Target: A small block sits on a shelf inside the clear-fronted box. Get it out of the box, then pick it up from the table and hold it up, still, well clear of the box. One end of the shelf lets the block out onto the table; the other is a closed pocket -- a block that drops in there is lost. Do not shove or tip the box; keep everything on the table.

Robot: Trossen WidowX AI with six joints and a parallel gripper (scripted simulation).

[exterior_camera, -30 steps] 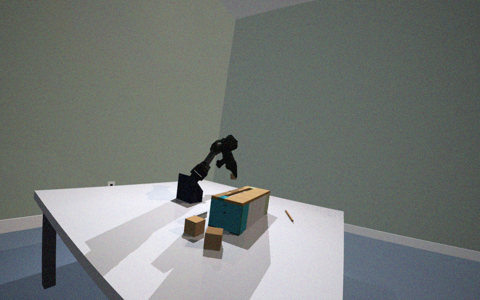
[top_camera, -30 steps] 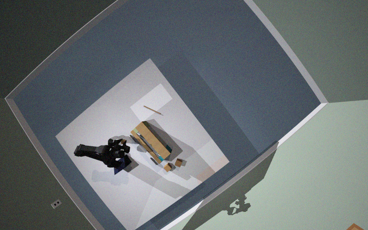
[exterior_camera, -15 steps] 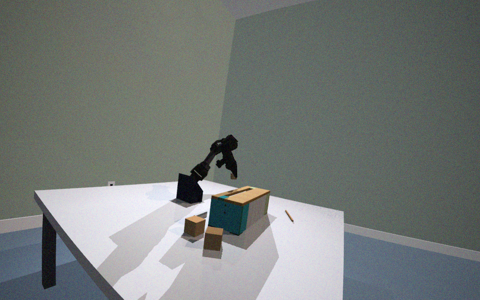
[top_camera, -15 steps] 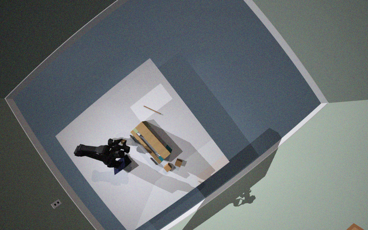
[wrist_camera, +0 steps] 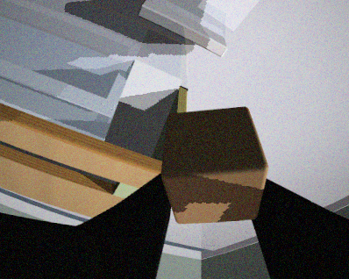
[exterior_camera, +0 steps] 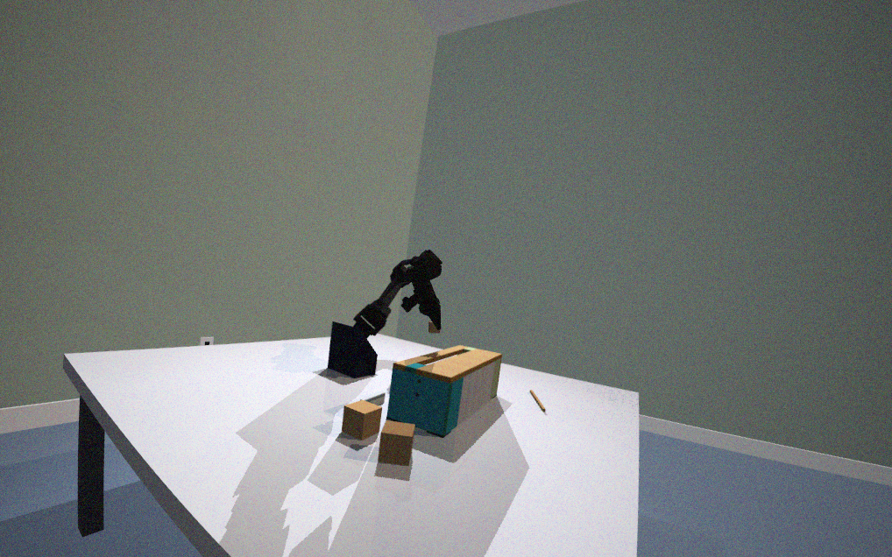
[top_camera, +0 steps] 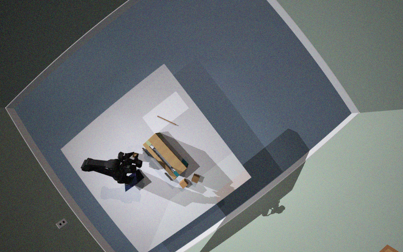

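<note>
The tan block lies 10 mm to the right of my gripper tip and 10 mm behind it. Also, from my gripper tip: box: 140 mm to the right, 140 mm ahead, 110 mm below; then thin tan stick: 310 mm ahead, 170 mm below, 130 mm to the left.
</note>
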